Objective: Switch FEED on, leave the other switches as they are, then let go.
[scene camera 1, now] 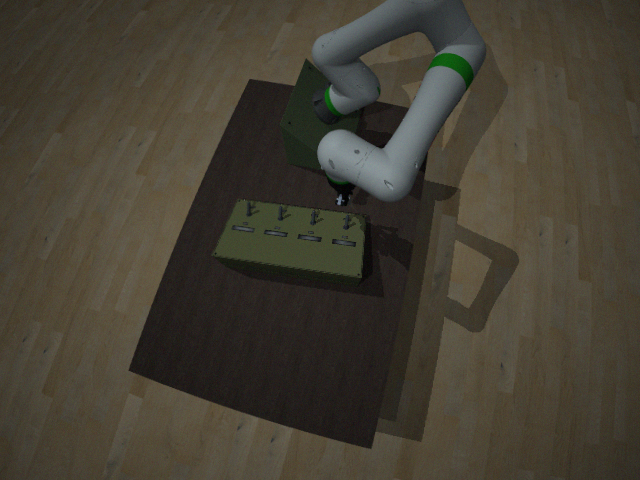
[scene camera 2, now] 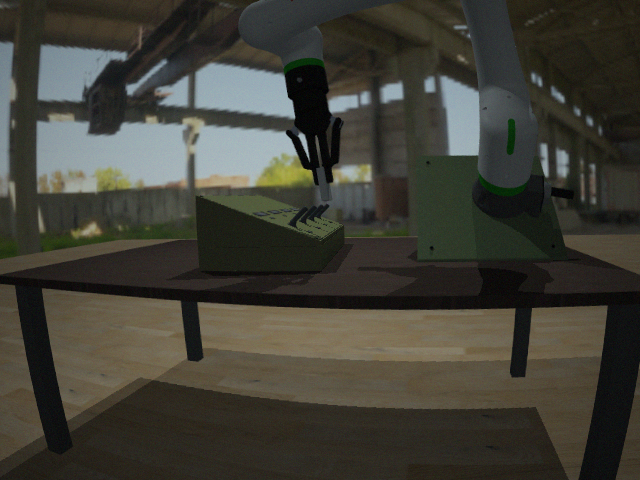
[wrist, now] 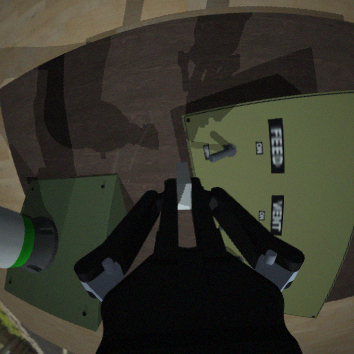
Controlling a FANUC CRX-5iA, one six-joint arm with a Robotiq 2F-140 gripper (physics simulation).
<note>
The pictures show: my gripper and a switch box.
My gripper is seen too in the wrist view.
</note>
